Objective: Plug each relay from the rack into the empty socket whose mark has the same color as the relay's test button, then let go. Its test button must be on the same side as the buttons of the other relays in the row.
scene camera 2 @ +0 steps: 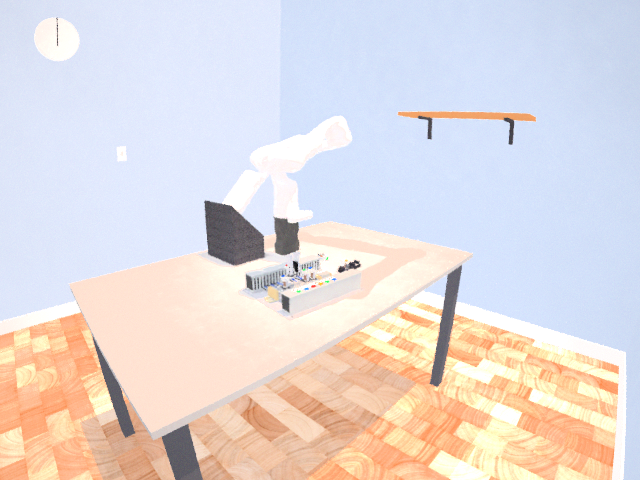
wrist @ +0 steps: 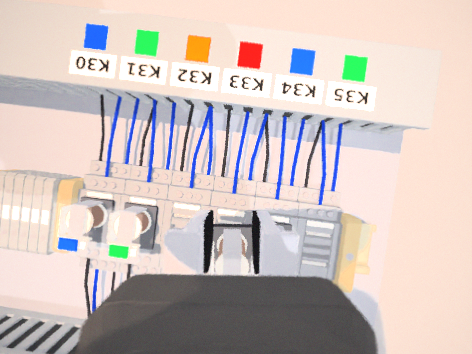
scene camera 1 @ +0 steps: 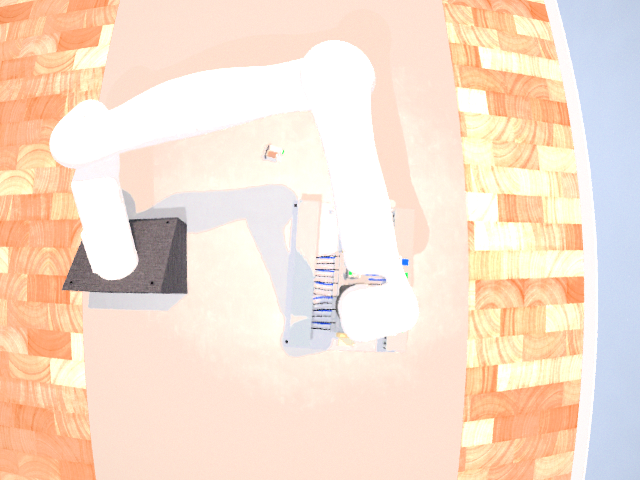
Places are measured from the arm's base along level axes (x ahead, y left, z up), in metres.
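Where they show: gripper, fingertip midpoint: (scene camera 2: 293, 272) (wrist: 232, 232); arm's base at its link origin: (scene camera 2: 228, 213) (scene camera 1: 116, 263).
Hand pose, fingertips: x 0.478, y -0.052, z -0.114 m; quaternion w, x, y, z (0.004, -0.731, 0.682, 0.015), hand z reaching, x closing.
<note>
Things, the pixels of their top centre, and the offset from my fingertips. "spot": a spot on its surface instead.
- red mark at its top centre: (wrist: 250, 55) dx +0.093, dy -0.001, dz -0.017 m
- K30 at its top centre: (wrist: 68, 230) (scene camera 2: 311, 268) dx -0.010, dy +0.089, dz -0.011 m
- K31 at its top centre: (wrist: 119, 237) (scene camera 1: 354, 272) (scene camera 2: 305, 270) dx -0.011, dy +0.060, dz -0.011 m
- K32 at a spot on its surface: (wrist: 187, 212) spot: dx +0.000, dy +0.031, dz -0.048 m
- K35 at a spot on its surface: (wrist: 318, 242) spot: dx -0.011, dy -0.054, dz -0.048 m
- black rack at its top centre: (scene camera 2: 349, 263) dx -0.036, dy +0.314, dz -0.058 m
- loose relay at its top centre: (scene camera 1: 272, 152) dx -0.188, dy +0.321, dz -0.059 m
- marked duct at its top centre: (wrist: 161, 54) (scene camera 1: 401, 279) (scene camera 2: 324, 281) dx +0.090, dy +0.047, dz -0.017 m
- slotted duct at a spot on its surface: (wrist: 30, 332) spot: dx -0.090, dy +0.130, dz -0.051 m
My gripper (wrist: 232, 232) (scene camera 2: 293, 267) is shut on a relay (wrist: 231, 259) in line with the K33 socket (wrist: 233, 212), under the red mark (wrist: 250, 55). Whether the relay is seated is unclear, and its button is hidden in the wrist view. Relays stand in K30 (wrist: 86, 219), blue button, and K31 (wrist: 131, 223), green button; both buttons face away from the marks. K32 (wrist: 187, 212), orange mark, and K35 (wrist: 318, 242), green mark, are empty. K34 is mostly behind a finger. The black rack (scene camera 2: 355, 264) is beyond the panel in scene camera 2.
A loose relay (scene camera 1: 271, 152) with a green spot lies on the table. The marked duct (wrist: 407, 92) (scene camera 2: 325, 296) and a slotted duct (wrist: 30, 332) flank the socket row. Yellow end blocks (wrist: 350, 256) (wrist: 67, 200) and blue and black wires are close to the sockets.
</note>
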